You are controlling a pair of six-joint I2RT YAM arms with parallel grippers.
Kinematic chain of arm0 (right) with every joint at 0, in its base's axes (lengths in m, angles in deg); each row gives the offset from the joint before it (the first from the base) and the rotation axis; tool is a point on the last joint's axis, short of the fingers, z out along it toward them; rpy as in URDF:
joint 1: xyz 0 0 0.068 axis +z
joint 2: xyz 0.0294 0.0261 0.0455 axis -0.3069 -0.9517 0
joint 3: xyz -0.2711 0.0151 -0.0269 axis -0.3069 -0.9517 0
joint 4: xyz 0.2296 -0.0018 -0.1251 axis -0.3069 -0.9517 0
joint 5: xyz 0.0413 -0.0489 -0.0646 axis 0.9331 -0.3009 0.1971
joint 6: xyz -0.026 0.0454 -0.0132 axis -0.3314 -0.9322 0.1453
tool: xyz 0 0 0 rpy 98.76 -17.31 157.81
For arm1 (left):
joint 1: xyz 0 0 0.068 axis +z
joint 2: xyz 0.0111 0.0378 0.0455 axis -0.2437 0.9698 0
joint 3: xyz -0.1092 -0.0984 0.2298 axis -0.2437 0.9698 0
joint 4: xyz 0.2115 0.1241 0.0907 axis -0.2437 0.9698 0
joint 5: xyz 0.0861 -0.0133 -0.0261 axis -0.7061 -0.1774 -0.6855
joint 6: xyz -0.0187 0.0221 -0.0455 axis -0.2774 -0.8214 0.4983
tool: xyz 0 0 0 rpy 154.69 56.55 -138.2
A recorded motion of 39 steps. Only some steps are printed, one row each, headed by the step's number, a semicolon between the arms.
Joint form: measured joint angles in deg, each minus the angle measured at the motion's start. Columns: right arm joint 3, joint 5, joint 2, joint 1, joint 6, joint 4; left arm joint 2, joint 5, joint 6, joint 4, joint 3, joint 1.
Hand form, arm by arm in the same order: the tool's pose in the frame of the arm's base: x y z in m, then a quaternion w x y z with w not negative. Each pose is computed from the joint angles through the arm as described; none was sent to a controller.
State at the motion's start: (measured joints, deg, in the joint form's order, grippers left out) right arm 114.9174 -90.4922 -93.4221 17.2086 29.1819 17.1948; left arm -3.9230 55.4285 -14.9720 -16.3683 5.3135 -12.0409
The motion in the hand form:
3: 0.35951 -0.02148 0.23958 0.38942 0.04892 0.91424 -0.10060; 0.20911 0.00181 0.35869 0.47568 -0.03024 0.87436 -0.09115
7: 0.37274 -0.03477 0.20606 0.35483 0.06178 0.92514 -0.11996; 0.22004 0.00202 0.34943 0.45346 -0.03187 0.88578 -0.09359
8: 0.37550 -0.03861 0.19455 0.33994 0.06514 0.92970 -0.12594; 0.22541 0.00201 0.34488 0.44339 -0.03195 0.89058 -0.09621
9: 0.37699 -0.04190 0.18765 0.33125 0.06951 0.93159 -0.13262; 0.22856 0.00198 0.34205 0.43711 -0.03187 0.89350 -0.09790
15: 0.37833 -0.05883 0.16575 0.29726 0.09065 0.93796 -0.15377; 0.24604 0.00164 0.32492 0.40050 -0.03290 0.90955 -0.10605
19: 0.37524 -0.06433 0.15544 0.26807 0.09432 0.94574 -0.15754; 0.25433 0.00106 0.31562 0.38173 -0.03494 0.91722 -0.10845
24: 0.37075 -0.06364 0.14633 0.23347 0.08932 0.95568 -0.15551; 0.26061 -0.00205 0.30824 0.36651 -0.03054 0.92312 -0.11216
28: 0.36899 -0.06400 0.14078 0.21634 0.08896 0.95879 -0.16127; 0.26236 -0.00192 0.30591 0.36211 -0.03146 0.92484 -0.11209
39: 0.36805 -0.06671 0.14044 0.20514 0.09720 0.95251 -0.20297; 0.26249 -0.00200 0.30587 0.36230 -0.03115 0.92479 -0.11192
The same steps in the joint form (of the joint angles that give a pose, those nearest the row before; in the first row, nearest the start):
3: 0.00 -2.14 -6.05 -1.64 0.79 2.40; 0.90 0.61 -0.02 -0.11 0.00 -0.02
7: 0.00 -3.63 -12.06 -3.45 1.22 4.50; 3.56 0.92 0.00 0.11 -0.02 -0.02
8: 0.00 -4.15 -13.97 -3.96 1.33 4.70; 4.87 1.25 0.02 0.07 -0.02 -0.02
9: 0.00 -4.83 -15.13 -4.37 1.36 4.92; 5.66 1.46 0.02 0.06 -0.02 -0.02
15: 0.00 -6.73 -18.62 -6.71 1.33 4.83; 10.23 2.43 0.11 0.07 -0.04 -0.11
19: 0.00 -7.04 -19.91 -7.56 1.42 2.78; 12.53 2.58 0.31 0.04 -0.02 -0.28
24: 0.00 -6.97 -20.87 -7.56 1.49 -0.42; 14.34 2.78 0.31 0.04 -0.04 -0.98
28: 0.00 -7.76 -21.62 -7.58 1.49 -1.62; 14.86 2.77 0.33 0.04 -0.02 -0.96
39: 0.22 -12.81 -21.90 -7.56 1.51 -2.25; 14.88 2.75 0.31 0.00 -0.02 -0.98

